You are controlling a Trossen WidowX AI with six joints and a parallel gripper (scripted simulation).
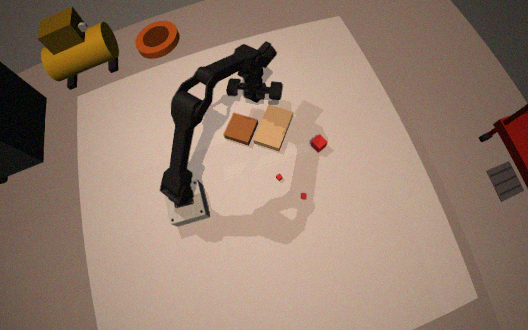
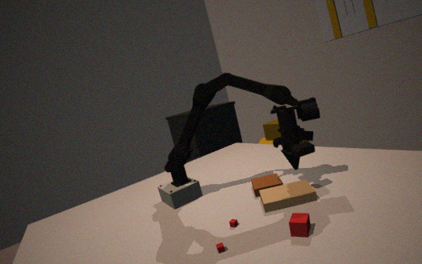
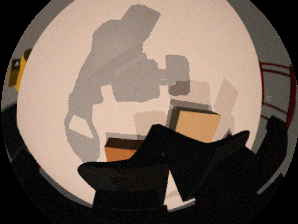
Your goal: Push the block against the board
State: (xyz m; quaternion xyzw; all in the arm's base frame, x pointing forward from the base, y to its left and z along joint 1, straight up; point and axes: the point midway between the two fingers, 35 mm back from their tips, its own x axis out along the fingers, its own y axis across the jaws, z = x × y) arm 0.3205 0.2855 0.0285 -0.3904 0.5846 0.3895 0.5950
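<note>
Now: gripper tip 80 mm past the square block, 70 mm to the left of it and 40 mm above it. Round my gripper tip: tan board 100 mm to the right, 40 mm below, 40 mm ahead; then red cube 210 mm to the right, 170 mm ahead, 40 mm below.
</note>
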